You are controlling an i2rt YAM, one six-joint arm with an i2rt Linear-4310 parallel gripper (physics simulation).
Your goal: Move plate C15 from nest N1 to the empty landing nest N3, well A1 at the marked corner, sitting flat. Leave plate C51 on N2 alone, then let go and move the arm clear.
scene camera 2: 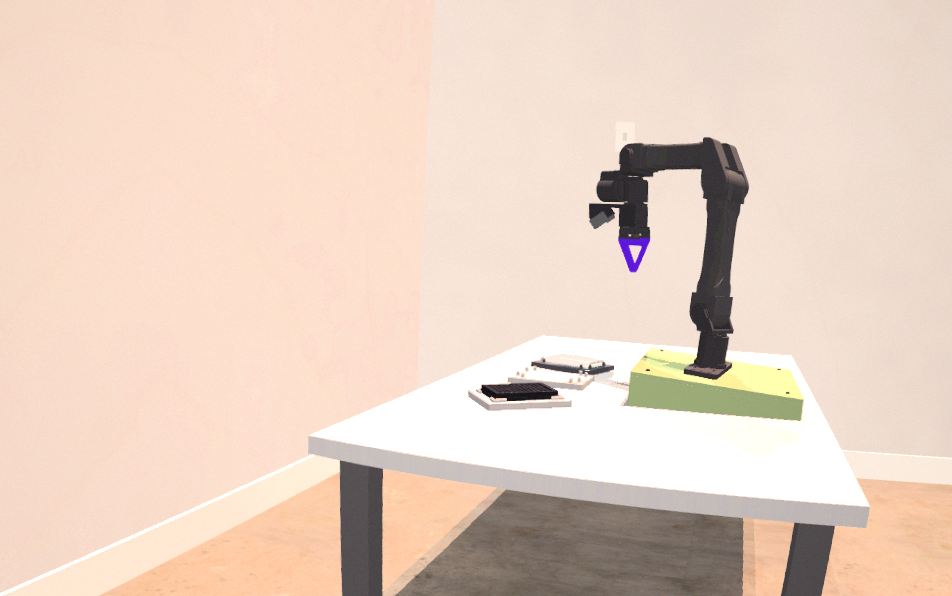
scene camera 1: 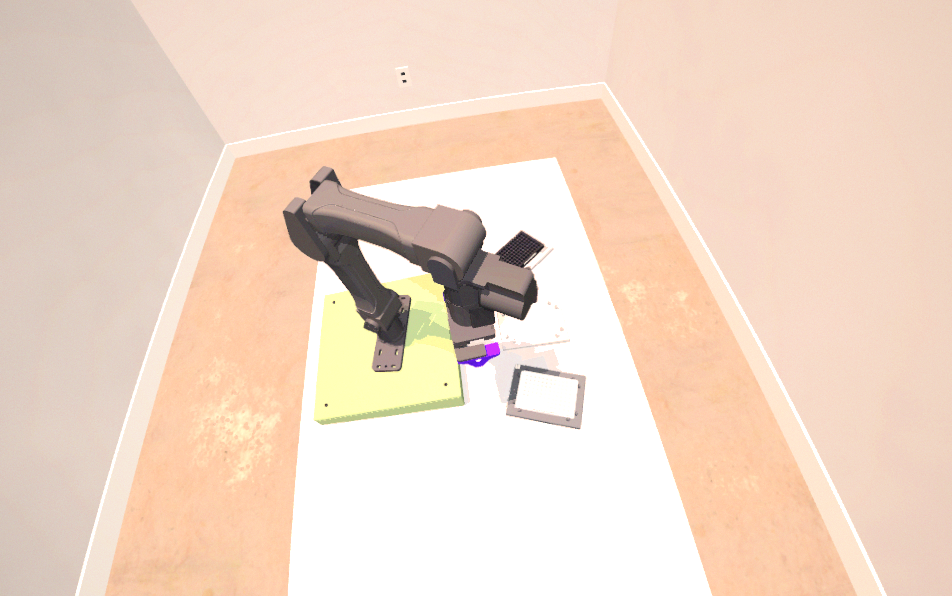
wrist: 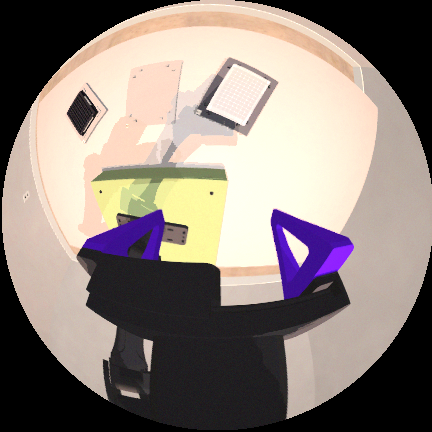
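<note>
A white gridded plate (scene camera 1: 548,393) (scene camera 2: 572,361) (wrist: 239,94) sits in a dark grey nest (scene camera 1: 544,419) (wrist: 262,103). A black gridded plate (scene camera 1: 520,248) (scene camera 2: 519,391) (wrist: 81,112) sits in a white nest (scene camera 2: 523,404) (wrist: 101,110), partly hidden by the arm in scene camera 1. Between them lies an empty pale nest (scene camera 1: 533,324) (scene camera 2: 550,381) (wrist: 154,92) with small pegs. No plate or nest labels are readable. My gripper (scene camera 2: 633,269) (wrist: 217,214) is open and empty, high above the table, nearer the base than the nests; the arm hides most of it in scene camera 1.
The arm's base stands on a yellow-green block (scene camera 1: 386,393) (scene camera 2: 713,403) (wrist: 200,215), beside the nests on the white table (scene camera 1: 491,505) (scene camera 2: 590,449) (wrist: 310,165). The arm's shadow falls across the block and the table near the nests. Walls surround the table beyond the floor.
</note>
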